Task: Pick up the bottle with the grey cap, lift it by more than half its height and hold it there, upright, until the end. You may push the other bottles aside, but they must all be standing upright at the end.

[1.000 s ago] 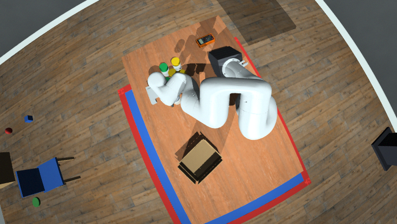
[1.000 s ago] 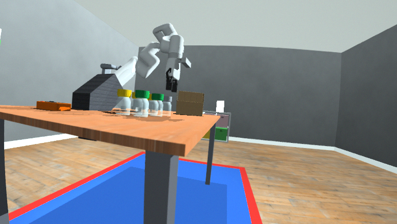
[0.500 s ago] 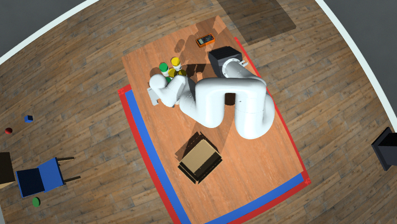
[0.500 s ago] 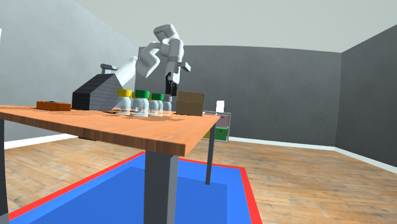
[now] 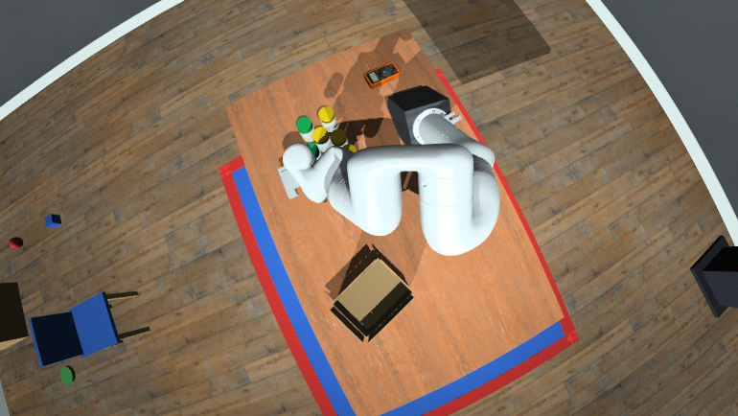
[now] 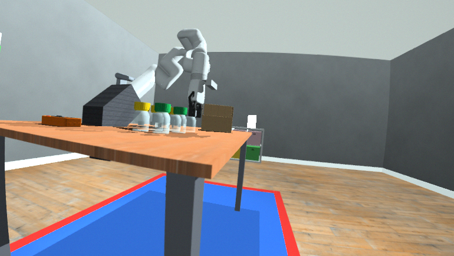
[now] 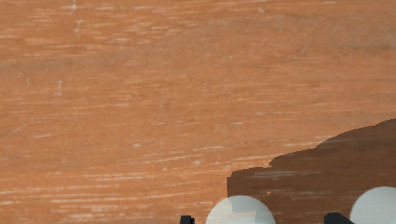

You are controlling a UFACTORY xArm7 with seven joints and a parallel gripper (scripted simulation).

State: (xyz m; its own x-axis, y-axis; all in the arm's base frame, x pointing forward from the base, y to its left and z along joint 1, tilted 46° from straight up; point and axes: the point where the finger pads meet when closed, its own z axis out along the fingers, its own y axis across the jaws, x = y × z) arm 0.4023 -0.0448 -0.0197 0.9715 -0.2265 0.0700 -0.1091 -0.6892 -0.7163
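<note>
Now: the grey-capped bottle 2 cm behind my hand and 4 cm below it. The rest, counted from my hand: red-capped bottle 10 cm behind, 2 cm to the left, 4 cm below; then orange meter 42 cm behind, 28 cm to the right, 7 cm below.
</note>
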